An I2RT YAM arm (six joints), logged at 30 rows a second.
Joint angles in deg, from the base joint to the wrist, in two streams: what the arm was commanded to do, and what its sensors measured. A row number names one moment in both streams.
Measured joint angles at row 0:
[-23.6 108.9 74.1 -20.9 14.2 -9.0]
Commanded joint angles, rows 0 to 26:
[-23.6 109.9 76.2 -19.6 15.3 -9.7]
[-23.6 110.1 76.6 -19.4 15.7 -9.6]
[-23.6 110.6 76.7 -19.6 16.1 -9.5]
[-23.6 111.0 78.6 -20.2 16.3 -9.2]
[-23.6 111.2 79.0 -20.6 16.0 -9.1]
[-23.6 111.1 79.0 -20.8 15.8 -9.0]
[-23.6 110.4 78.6 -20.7 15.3 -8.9]
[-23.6 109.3 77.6 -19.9 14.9 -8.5]
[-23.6 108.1 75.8 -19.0 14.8 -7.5]
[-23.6 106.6 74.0 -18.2 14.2 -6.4]
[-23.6 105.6 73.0 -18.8 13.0 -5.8]
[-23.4 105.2 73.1 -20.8 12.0 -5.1]
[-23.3 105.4 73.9 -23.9 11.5 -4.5]
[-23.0 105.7 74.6 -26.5 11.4 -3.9]
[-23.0 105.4 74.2 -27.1 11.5 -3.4]
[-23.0 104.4 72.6 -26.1 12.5 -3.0]
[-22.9 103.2 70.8 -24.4 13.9 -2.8]
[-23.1 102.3 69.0 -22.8 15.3 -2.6]
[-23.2 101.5 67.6 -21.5 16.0 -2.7]
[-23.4 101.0 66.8 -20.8 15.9 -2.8]
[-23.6 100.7 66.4 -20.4 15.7 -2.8]
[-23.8 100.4 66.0 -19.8 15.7 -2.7]
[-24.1 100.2 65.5 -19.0 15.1 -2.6]
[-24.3 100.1 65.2 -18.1 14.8 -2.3]
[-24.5 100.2 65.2 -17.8 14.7 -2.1]
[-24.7 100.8 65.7 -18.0 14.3 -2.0]
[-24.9 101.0 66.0 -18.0 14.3 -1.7]
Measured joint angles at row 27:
[-24.7 100.7 65.5 -20.6 14.5 -3.0]
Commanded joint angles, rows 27 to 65:
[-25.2 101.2 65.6 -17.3 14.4 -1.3]
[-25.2 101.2 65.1 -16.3 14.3 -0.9]
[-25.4 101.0 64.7 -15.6 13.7 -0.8]
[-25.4 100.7 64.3 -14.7 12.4 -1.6]
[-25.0 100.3 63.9 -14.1 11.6 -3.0]
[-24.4 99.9 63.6 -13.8 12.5 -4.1]
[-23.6 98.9 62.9 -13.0 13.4 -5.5]
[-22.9 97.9 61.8 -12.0 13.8 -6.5]
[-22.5 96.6 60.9 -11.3 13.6 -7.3]
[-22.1 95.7 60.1 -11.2 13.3 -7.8]
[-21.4 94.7 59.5 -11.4 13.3 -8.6]
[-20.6 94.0 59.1 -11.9 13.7 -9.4]
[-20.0 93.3 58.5 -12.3 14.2 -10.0]
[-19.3 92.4 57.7 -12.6 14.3 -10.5]
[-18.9 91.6 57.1 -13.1 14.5 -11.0]
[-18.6 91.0 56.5 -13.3 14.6 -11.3]
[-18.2 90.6 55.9 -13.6 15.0 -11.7]
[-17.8 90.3 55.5 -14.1 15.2 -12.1]
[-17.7 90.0 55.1 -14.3 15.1 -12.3]
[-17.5 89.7 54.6 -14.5 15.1 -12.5]
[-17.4 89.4 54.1 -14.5 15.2 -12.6]
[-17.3 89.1 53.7 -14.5 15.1 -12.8]
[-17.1 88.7 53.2 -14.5 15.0 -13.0]
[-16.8 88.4 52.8 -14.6 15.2 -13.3]
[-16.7 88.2 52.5 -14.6 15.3 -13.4]
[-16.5 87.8 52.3 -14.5 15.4 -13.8]
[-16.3 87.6 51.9 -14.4 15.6 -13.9]
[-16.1 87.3 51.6 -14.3 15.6 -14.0]
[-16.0 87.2 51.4 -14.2 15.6 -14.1]
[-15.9 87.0 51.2 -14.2 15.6 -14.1]
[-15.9 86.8 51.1 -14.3 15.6 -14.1]
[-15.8 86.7 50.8 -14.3 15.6 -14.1]
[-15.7 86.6 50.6 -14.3 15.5 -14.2]
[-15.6 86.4 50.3 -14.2 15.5 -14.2]
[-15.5 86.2 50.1 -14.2 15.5 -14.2]
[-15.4 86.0 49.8 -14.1 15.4 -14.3]
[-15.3 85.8 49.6 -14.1 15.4 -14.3]
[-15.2 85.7 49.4 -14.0 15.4 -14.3]
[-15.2 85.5 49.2 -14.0 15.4 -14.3]
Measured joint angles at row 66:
[-15.4 86.2 49.8 -14.8 15.0 -13.9]
